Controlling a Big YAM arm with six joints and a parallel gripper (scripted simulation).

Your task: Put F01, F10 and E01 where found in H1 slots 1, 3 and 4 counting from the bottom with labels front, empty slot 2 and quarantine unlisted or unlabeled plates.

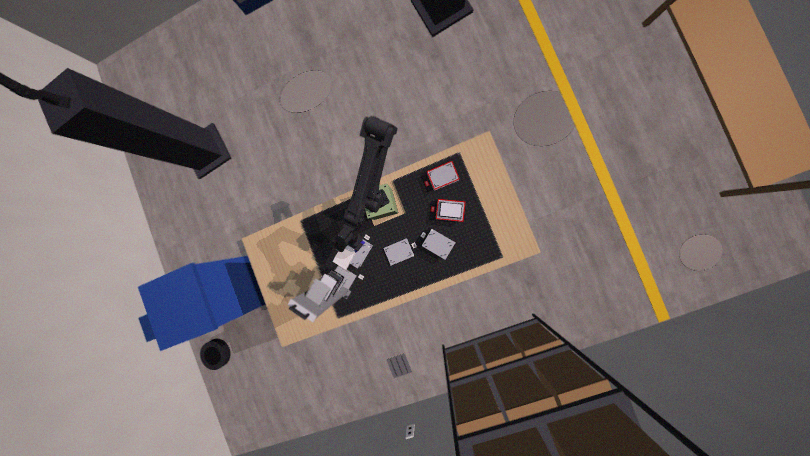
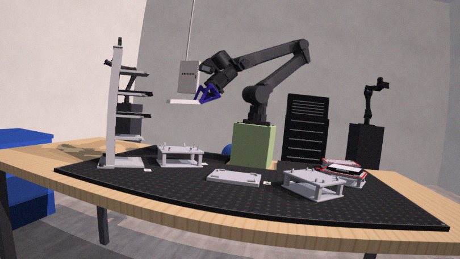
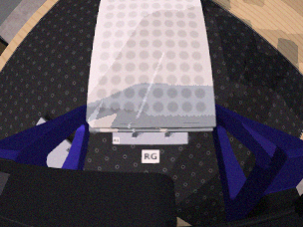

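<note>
My hand is 5 cm to the left of the white well plate, 3 cm short of it and 1 cm above it. From my hand the other things lie so: RG label: 25 cm below, 4 cm to the left, 2 cm behind; plate hotel H1: 28 cm to the right, 17 cm ahead, 4 cm below; regrip nest RG: 19 cm below, 5 cm to the right, 3 cm ahead.
</note>
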